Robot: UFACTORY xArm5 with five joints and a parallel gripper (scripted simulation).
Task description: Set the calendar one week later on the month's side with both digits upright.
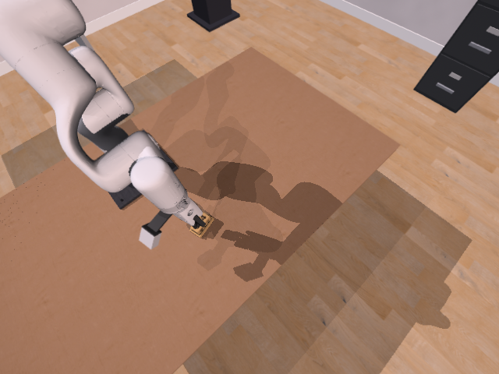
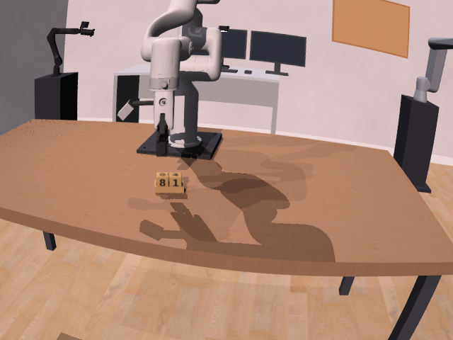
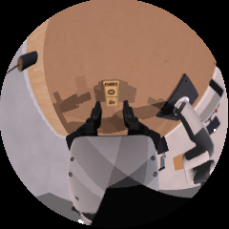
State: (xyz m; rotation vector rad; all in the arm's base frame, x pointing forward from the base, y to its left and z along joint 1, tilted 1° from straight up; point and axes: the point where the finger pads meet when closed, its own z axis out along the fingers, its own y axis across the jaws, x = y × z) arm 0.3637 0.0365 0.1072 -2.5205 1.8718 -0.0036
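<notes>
The wooden calendar tray is 110 mm below my hand and 20 mm to the left of it.
</notes>
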